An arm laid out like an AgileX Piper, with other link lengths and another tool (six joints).
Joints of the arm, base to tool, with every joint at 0 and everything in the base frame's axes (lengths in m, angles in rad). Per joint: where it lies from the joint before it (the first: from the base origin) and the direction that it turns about. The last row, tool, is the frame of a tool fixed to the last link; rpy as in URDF.
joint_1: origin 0 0 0.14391 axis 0 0 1
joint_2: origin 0 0 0 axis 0 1 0
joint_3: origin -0.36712 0 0.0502 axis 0 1 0
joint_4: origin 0.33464 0 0.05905 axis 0.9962 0 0.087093
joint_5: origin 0 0 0 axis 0 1 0
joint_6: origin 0.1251 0 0.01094 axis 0.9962 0 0.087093
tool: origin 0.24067 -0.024 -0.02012 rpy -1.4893 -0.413 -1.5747
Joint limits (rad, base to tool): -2.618..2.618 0..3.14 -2.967..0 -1.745..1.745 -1.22..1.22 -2.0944..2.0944
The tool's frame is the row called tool.
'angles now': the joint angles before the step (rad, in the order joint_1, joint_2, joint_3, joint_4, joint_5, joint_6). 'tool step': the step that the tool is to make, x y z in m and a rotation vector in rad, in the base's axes. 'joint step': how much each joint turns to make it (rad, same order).
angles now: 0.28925, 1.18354, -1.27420, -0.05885, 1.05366, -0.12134
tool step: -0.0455, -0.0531, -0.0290, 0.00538, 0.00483, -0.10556
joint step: -0.10163, -0.15198, 0.18209, 0.00186, -0.02636, 0.00747
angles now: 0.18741, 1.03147, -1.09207, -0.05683, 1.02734, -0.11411
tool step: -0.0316, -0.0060, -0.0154, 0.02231, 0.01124, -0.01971
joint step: -0.02143, -0.08656, 0.08375, 0.02309, 0.01003, 0.00164
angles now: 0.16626, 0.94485, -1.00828, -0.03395, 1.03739, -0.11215
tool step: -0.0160, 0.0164, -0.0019, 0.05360, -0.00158, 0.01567
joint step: -0.00259, -0.04699, 0.02838, 0.06051, 0.00821, -0.01121
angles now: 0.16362, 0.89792, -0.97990, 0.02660, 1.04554, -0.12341
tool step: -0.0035, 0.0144, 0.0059, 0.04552, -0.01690, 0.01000
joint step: -0.00023, -0.02202, 0.00469, 0.04502, -0.00662, -0.00340
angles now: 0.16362, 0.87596, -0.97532, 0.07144, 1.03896, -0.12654
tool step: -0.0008, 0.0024, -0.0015, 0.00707, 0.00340, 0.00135
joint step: -0.00034, -0.00007, 0.00310, 0.00791, -0.00081, -0.00039
